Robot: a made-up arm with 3 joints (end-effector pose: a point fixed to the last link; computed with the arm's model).
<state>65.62 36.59 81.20</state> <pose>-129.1 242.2 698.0 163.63 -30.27 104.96</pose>
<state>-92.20 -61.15 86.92</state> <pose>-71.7 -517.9 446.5 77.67 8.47 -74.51</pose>
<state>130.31 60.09 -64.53</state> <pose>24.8 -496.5 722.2 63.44 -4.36 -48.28</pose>
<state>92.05 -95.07 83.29</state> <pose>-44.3 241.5 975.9 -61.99 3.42 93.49</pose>
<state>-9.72 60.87 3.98</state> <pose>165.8 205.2 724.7 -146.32 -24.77 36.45</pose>
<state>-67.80 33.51 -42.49</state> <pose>-104.4 160.7 801.5 -118.92 -34.29 65.08</pose>
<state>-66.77 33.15 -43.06</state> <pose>-108.7 162.6 792.2 -120.13 -33.15 66.28</pose>
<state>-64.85 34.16 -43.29</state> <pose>-105.7 167.5 782.9 -120.47 -30.90 66.30</pose>
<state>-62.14 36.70 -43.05</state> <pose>-94.1 175.6 774.6 -119.85 -27.65 64.88</pose>
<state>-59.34 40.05 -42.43</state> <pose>-76.5 184.6 768.2 -118.75 -24.26 62.55</pose>
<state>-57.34 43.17 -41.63</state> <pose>-58.4 191.8 765.4 -117.55 -21.74 60.06</pose>
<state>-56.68 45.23 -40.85</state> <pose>-44.7 195.3 767.9 -116.39 -20.76 58.04</pose>
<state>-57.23 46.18 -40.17</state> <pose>-36.5 195.4 775.3 -115.22 -21.16 56.62</pose>
